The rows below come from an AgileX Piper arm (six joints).
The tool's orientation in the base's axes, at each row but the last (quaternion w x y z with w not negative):
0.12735 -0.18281 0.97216 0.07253
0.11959 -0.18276 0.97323 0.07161
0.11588 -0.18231 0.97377 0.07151
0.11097 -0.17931 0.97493 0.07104
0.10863 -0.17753 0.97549 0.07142
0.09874 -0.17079 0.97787 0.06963
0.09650 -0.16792 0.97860 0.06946
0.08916 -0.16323 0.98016 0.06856
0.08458 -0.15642 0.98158 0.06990
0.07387 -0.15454 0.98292 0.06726
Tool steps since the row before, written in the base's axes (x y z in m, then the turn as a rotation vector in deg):
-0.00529 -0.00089 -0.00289 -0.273 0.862 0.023
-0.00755 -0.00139 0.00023 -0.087 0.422 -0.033
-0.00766 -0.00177 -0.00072 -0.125 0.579 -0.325
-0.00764 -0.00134 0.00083 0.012 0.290 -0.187
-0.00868 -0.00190 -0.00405 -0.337 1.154 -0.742
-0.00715 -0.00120 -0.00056 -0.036 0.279 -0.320
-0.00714 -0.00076 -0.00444 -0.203 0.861 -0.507
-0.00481 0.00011 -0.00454 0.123 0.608 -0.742
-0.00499 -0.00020 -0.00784 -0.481 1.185 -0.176
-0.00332 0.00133 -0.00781 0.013 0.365 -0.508
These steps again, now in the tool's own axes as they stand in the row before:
0.00586 0.00088 0.00143 -0.051 0.900 0.079
0.00724 0.00155 -0.00204 -0.056 0.419 0.091
0.00773 0.00114 -0.00116 -0.001 0.550 0.393
0.00721 0.00163 -0.00250 -0.063 0.246 0.235
0.00952 0.00097 0.00196 0.102 1.117 0.859
0.00710 0.00131 -0.00087 0.013 0.240 0.352
0.00779 0.00127 0.00300 0.024 0.821 0.604
0.00534 0.00122 0.00371 -0.155 0.451 0.841
0.00621 0.00053 0.00690 0.134 1.249 0.296
0.00403 0.00144 0.00745 -0.035 0.285 0.556

